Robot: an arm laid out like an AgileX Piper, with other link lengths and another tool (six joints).
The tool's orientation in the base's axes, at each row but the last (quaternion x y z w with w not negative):
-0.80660, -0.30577, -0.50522, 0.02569
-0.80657, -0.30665, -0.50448, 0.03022
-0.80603, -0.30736, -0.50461, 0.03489
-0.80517, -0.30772, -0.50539, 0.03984
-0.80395, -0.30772, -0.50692, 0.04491
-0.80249, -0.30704, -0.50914, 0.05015
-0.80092, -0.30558, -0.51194, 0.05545
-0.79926, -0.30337, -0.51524, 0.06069
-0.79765, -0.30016, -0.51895, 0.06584
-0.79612, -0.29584, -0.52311, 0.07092
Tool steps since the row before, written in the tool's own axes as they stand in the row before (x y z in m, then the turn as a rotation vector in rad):
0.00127, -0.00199, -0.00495, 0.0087, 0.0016, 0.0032
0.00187, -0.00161, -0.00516, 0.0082, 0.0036, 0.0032
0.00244, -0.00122, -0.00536, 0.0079, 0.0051, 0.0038
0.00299, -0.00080, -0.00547, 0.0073, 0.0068, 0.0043
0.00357, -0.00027, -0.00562, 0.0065, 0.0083, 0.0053
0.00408, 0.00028, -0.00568, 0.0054, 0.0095, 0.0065
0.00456, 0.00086, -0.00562, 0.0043, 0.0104, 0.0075
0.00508, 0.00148, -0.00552, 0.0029, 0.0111, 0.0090
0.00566, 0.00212, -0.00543, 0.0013, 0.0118, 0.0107
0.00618, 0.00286, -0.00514, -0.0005, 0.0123, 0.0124
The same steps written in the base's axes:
-0.00461, 0.00047, 0.00294, 0.0060, 0.0039, 0.0061
-0.00438, 0.00032, 0.00366, 0.0069, 0.0020, 0.0062
-0.00416, 0.00015, 0.00434, 0.0081, 0.0009, 0.0060
-0.00385, -0.00005, 0.00497, 0.0092, -0.0006, 0.0057
-0.00351, -0.00034, 0.00565, 0.0106, -0.0017, 0.0049
-0.00312, -0.00066, 0.00623, 0.0119, -0.0027, 0.0037
-0.00263, -0.00098, 0.00673, 0.0128, -0.0035, 0.0025
-0.00209, -0.00131, 0.00724, 0.0140, -0.0041, 0.0007
-0.00153, -0.00166, 0.00781, 0.0153, -0.0046, -0.0013
-0.00079, -0.00205, 0.00824, 0.0164, -0.0050, -0.0035

